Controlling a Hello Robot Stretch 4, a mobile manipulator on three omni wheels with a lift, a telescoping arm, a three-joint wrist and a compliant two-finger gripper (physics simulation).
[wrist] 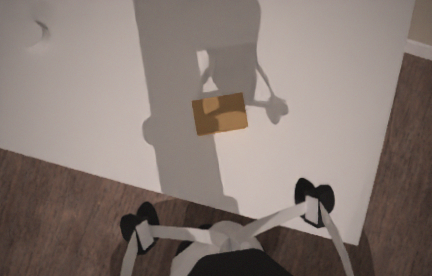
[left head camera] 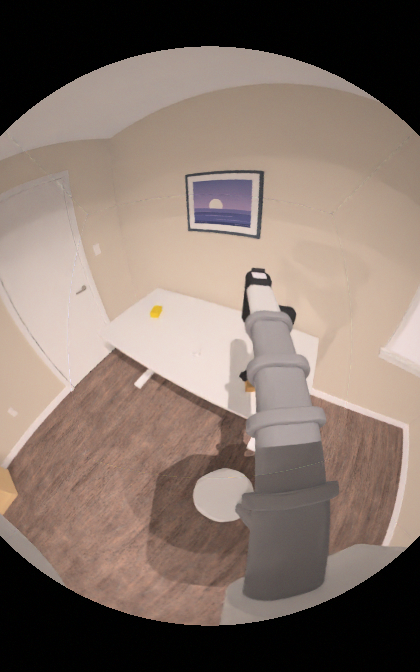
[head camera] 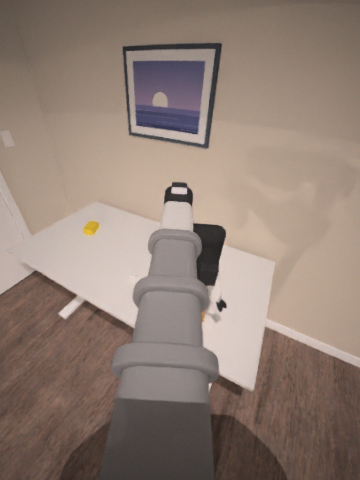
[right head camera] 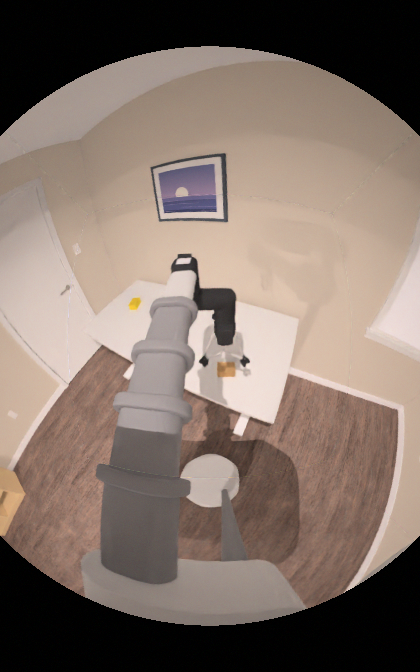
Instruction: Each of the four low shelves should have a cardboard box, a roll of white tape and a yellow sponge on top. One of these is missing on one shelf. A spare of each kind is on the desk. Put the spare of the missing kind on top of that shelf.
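Places are measured from the robot's base along level axes (x right, y ahead, z up), in millimetres.
Pixels of known places: gripper, fingertip midpoint: [wrist: 226,206].
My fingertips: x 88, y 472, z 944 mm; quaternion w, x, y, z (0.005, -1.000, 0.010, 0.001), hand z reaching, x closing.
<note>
Behind a point stands the place of what it marks.
The spare cardboard box [head camera: 203,316] @[y 557, x 140, z 741 mm] [left head camera: 249,386] [right head camera: 226,369] [wrist: 220,115] @[y 582, x 101, z 743 mm] lies on the white desk [head camera: 240,340] @[y 480, x 303, z 693 mm] [left head camera: 165,345] [right head camera: 270,340] [wrist: 330,100] @[y 580, x 316, z 693 mm], near its right end, partly hidden by the arm in the head and left head views. My gripper [right head camera: 224,361] [wrist: 226,206] @[y 472, x 88, z 944 mm] is open and empty, pointing down above the desk. In the wrist view the box lies beyond the fingertips, between them sideways. The white tape roll [head camera: 133,276] @[y 784, x -220, z 712 mm] [left head camera: 197,352] [wrist: 35,35] @[y 801, x -222, z 717 mm] is faint near the desk's middle. The yellow sponge [head camera: 91,228] @[y 1156, x -589, z 738 mm] [left head camera: 156,311] [right head camera: 134,303] lies at the far left.
Part of a light wooden unit [left head camera: 6,491] [right head camera: 9,495] shows at the left edge. A pale round disc [left head camera: 217,495] [right head camera: 207,480] is low in front of the desk. A wall with a framed picture [head camera: 170,97] @[y 1361, x -84, z 1496 mm] [left head camera: 223,202] [right head camera: 190,189] stands behind the desk, and a white door [left head camera: 40,280] [right head camera: 30,290] is at left.
</note>
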